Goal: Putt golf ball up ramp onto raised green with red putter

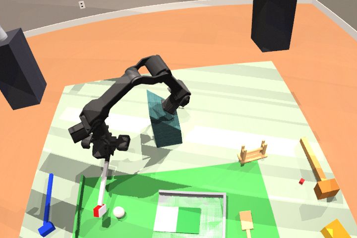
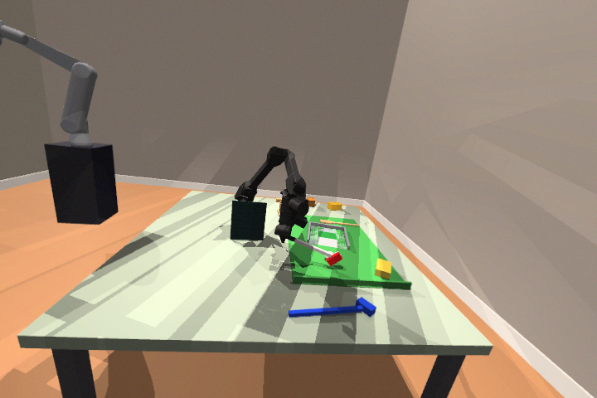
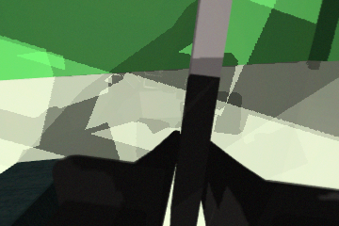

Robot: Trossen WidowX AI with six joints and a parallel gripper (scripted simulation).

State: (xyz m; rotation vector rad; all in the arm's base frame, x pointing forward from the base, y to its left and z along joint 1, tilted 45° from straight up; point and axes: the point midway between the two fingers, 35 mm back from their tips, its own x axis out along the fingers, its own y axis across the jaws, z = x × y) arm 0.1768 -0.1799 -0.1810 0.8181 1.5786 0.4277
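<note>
My gripper tip is now 11 cm short of the red putter and 3 cm to the left of it. The rest, counted from my gripper tip: white golf ball (22 cm ahead, 1 cm to the left, 6 cm below); green mat (30 cm ahead, 19 cm to the left, 9 cm below); blue putter (14 cm ahead, 31 cm to the right, 7 cm below).
</note>
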